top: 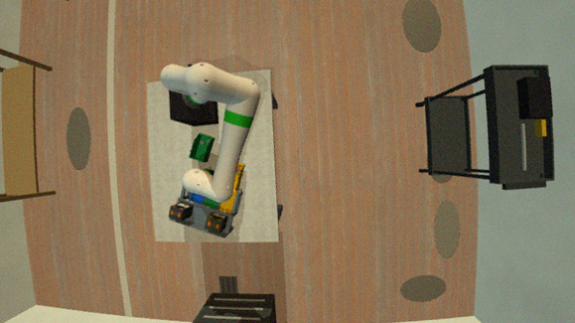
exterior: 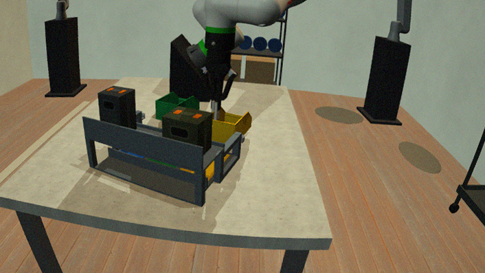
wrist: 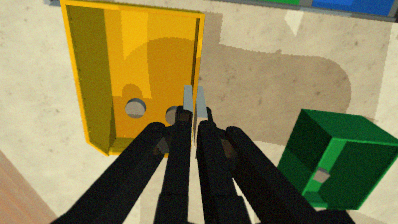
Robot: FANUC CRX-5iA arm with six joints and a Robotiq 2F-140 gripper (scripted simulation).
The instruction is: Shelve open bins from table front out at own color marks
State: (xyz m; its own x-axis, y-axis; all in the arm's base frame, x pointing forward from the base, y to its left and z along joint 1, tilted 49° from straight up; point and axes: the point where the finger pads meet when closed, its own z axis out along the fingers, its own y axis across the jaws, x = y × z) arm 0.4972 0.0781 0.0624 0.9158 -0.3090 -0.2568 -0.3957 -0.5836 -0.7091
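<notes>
The yellow bin lies 5 cm to the left of my hand, 4 cm below it and 2 cm ahead of it. The rest, counted from my hand: green bin: 19 cm behind, 15 cm to the right, 6 cm below.
</notes>
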